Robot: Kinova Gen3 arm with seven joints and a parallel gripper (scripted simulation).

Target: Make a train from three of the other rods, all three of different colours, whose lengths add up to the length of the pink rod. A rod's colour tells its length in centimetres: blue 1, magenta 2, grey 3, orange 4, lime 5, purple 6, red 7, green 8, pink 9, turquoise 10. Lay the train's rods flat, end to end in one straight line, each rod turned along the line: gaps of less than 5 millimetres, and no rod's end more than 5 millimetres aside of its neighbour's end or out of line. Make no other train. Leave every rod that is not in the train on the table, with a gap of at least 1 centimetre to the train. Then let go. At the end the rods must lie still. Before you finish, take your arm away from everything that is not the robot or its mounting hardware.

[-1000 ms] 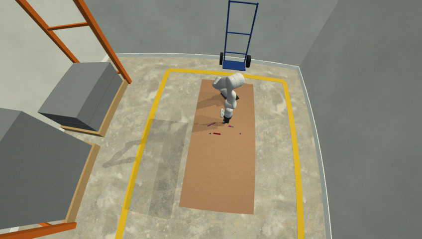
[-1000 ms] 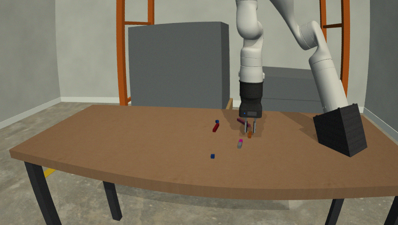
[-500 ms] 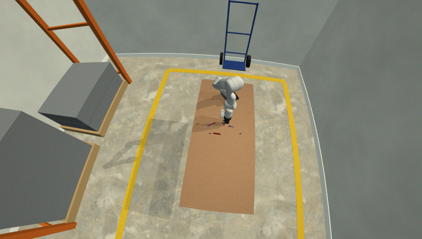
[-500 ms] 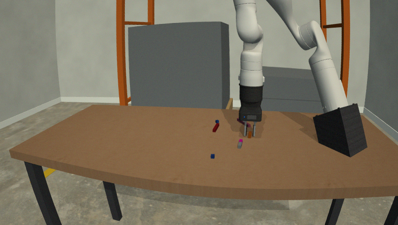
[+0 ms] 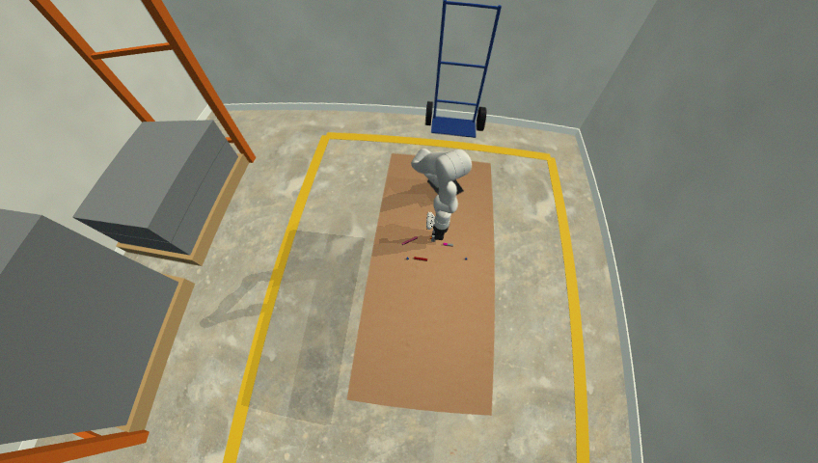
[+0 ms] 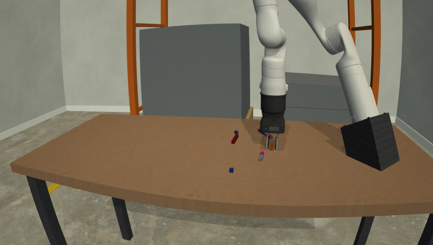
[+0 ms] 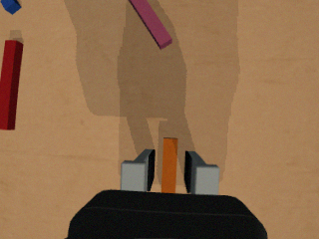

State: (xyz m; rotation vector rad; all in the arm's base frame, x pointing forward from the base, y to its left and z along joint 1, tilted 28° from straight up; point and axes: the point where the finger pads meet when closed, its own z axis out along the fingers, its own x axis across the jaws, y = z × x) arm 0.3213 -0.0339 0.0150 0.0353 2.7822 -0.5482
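Right now the orange rod is 1 cm below my hand. From my hand the other things lie so: grey rod (9 cm to the left, 3 cm ahead, 1 cm below); magenta rod (6 cm to the left, 3 cm ahead, 1 cm below); pink rod (13 cm to the right, 2 cm ahead, 1 cm below).
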